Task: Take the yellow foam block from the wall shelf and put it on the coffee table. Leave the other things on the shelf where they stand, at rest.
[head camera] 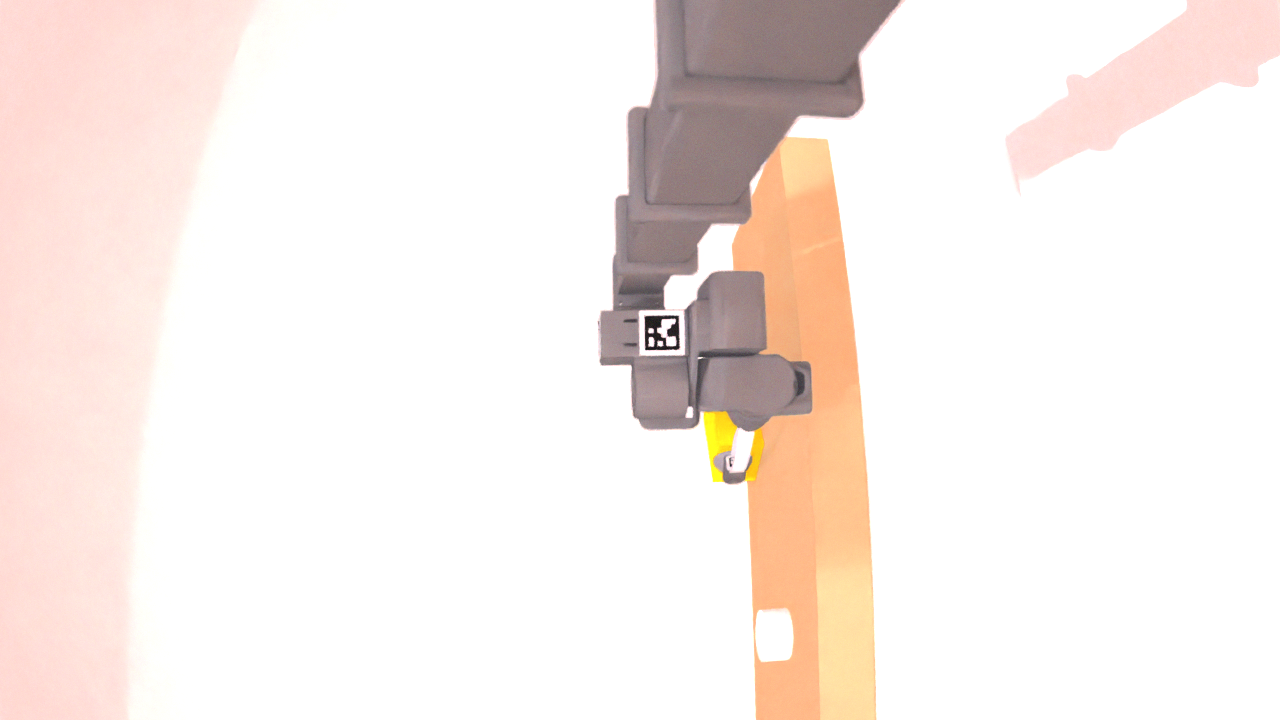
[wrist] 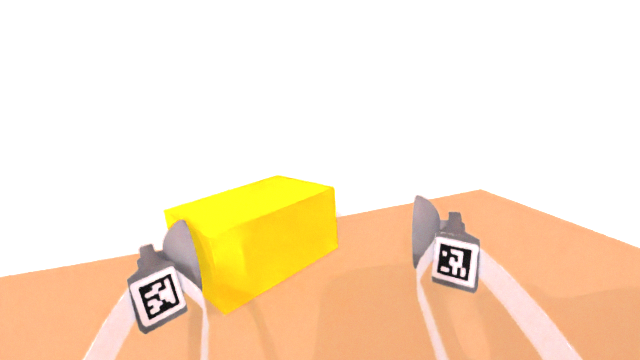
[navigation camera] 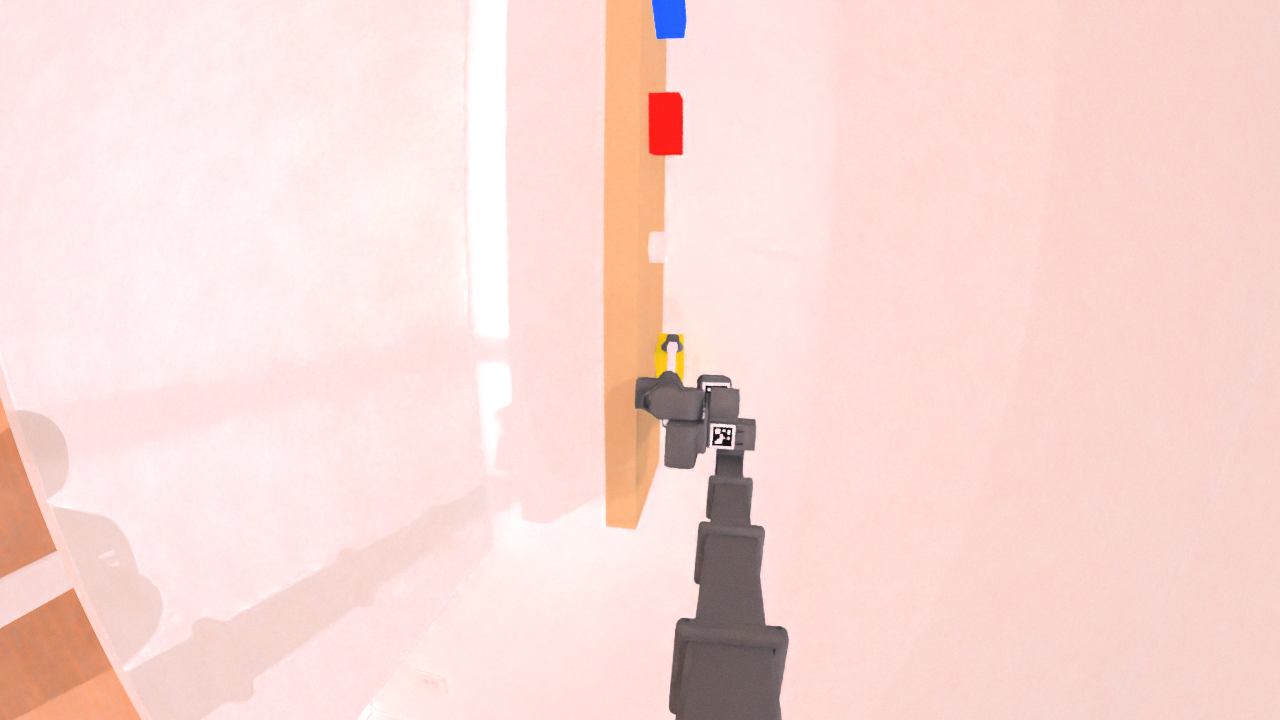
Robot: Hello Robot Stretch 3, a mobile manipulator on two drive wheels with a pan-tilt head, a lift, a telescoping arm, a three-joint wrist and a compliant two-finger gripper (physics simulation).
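Frame: origin at the robot's base, x ahead, y left, z up, level; millimetres.
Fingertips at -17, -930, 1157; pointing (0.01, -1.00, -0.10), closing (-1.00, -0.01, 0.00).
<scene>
Pixels of each thing's top centre, then the offset from my fingertips to it, as dx, dy, dz. "pt": a spot on its surface instead. Level surfaces: height alone.
- yellow foam block at its top centre: [head camera: 711, 430] [navigation camera: 682, 363] +31, -23, +17
- wooden wall shelf at a spot on its surface: [head camera: 841, 501] pt +90, +206, -54
- small white object at its top centre: [head camera: 761, 636] [navigation camera: 665, 247] +220, +125, -4
- red block at its top centre: [navigation camera: 680, 124] +409, +166, +17
- blue block at its top centre: [navigation camera: 683, 3] +616, +187, +17
- orange-brown surface at its surface level: dz -1157
The yellow foam block [head camera: 716, 431] [navigation camera: 661, 358] [wrist: 280, 240] lies on the wooden wall shelf [head camera: 841, 501] [navigation camera: 620, 268] [wrist: 550, 260], near one end. My gripper [head camera: 737, 456] [navigation camera: 671, 351] [wrist: 304, 233] is open at the block. In the wrist view the left fingertip overlaps the block's near left end; whether it touches is not clear. The right fingertip stands well to the right of the block, with a wide gap between. In the head and navigation views the wrist hides part of the block and the other finger. I cannot make out the coffee table for certain.
A small white object [head camera: 774, 635] [navigation camera: 657, 247] stands on the shelf beyond the block. Farther along are a red block [navigation camera: 665, 123] and a blue block [navigation camera: 669, 17]. My extended arm [head camera: 725, 161] [navigation camera: 729, 573] reaches alongside the wall. An orange-brown surface [navigation camera: 62, 658] shows at the lower left.
</scene>
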